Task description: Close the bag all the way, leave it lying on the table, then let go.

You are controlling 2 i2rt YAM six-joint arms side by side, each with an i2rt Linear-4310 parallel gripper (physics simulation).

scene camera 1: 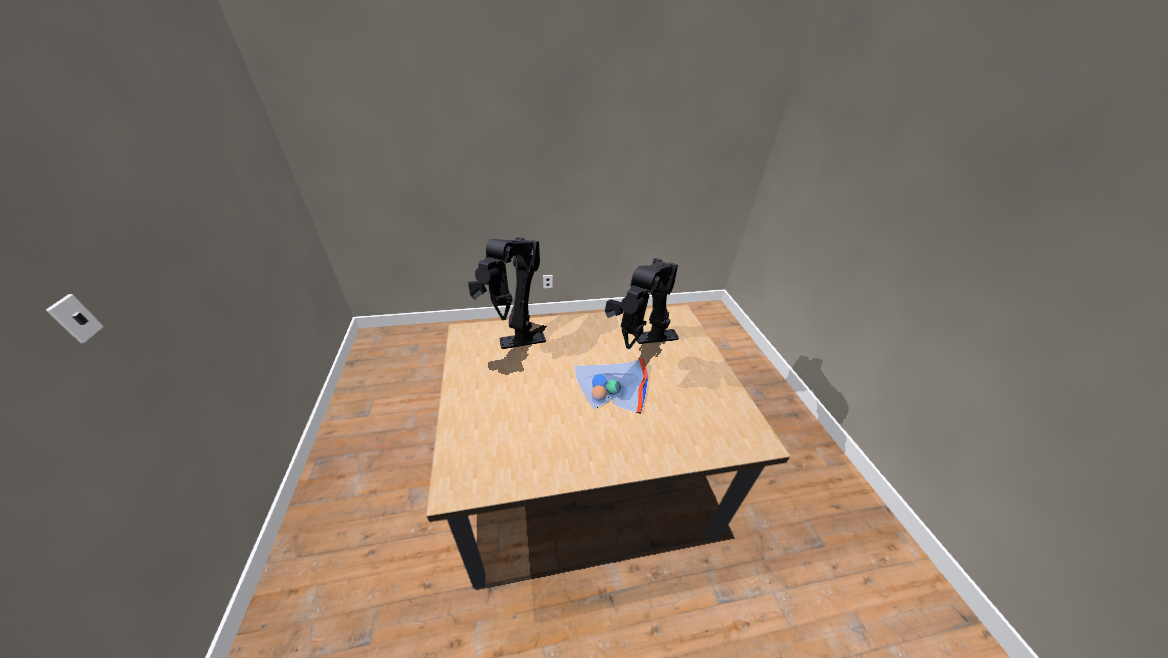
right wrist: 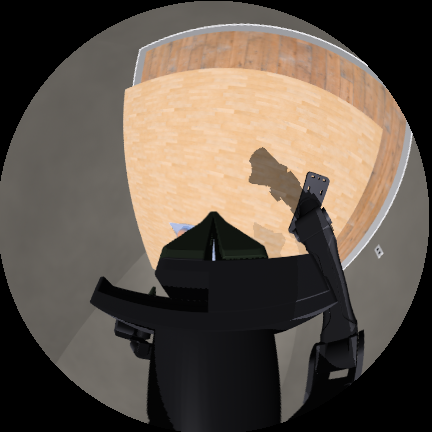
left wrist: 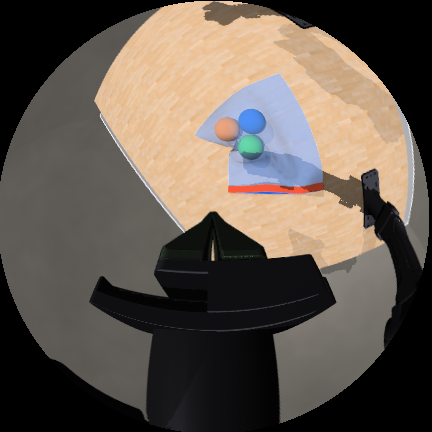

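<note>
A translucent light-blue bag point(scene camera 1: 627, 398) point(left wrist: 295, 135) point(right wrist: 176, 227) lies on the table. Its red strip point(scene camera 1: 640, 398) point(left wrist: 257, 189) runs along one edge, with a thin blue strip showing beside it. The two strips lie close together; I cannot tell whether they are joined all along. An orange ball point(scene camera 1: 599, 393) point(left wrist: 227, 129), a blue ball point(scene camera 1: 599, 380) point(left wrist: 251, 121) and a green ball point(scene camera 1: 613, 386) point(left wrist: 250, 147) are grouped at the bag. My left gripper point(scene camera 1: 611, 308) point(left wrist: 212, 216) is shut and empty, raised behind the bag. My right gripper point(scene camera 1: 475, 289) point(right wrist: 213, 216) is shut and empty, raised at the picture's left.
The wooden table point(scene camera 1: 523, 449) point(left wrist: 165, 75) point(right wrist: 210, 135) bears both arm bases along its back edge. Grey walls stand behind the arms and at both sides. The arms cast shadows on the table, one of them across the bag in the left wrist view.
</note>
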